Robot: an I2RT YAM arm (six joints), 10 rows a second.
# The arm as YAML. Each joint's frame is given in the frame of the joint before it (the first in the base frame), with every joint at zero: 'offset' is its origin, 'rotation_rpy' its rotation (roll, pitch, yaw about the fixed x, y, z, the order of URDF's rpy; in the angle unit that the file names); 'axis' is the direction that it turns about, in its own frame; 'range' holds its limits. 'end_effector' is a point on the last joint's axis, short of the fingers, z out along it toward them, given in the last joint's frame.
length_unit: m
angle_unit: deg
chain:
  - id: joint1
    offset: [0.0, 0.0, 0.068]
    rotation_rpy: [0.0, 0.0, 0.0]
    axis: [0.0, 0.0, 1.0]
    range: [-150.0, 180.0]
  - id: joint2
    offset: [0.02, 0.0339, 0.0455]
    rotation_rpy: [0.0, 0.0, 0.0]
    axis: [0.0, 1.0, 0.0]
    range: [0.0, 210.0]
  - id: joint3
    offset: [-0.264, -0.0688, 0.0]
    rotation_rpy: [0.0, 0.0, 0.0]
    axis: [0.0, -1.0, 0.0]
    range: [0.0, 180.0]
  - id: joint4
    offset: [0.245, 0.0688, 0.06]
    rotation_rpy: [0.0, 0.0, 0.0]
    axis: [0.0, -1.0, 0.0]
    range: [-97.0, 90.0]
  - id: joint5
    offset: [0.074, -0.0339, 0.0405]
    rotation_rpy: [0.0, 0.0, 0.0]
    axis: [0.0, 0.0, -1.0]
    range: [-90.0, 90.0]
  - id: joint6
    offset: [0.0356, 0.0, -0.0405]
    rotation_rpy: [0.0, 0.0, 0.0]
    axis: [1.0, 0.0, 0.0]
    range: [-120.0, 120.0]
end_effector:
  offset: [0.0, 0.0, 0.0]
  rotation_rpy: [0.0, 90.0, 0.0]
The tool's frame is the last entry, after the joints.
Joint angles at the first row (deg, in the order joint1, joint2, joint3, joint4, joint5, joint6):
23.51 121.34 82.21 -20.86 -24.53 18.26
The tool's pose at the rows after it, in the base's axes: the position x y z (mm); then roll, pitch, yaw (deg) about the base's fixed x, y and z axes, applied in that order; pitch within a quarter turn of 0, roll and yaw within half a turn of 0:
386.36, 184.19, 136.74, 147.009, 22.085, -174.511
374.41, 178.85, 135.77, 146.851, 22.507, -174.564
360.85, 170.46, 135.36, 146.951, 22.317, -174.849
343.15, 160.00, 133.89, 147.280, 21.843, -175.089
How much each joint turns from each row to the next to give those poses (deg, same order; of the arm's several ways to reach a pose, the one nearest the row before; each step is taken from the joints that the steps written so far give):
-0.03 -2.10 -4.13 3.08 -0.33 0.13
-0.02 -2.49 -4.24 2.19 -0.02 -0.02
-0.32 -2.91 -4.46 1.33 0.02 -0.02
-0.40 -3.56 -5.44 1.29 0.11 -0.11

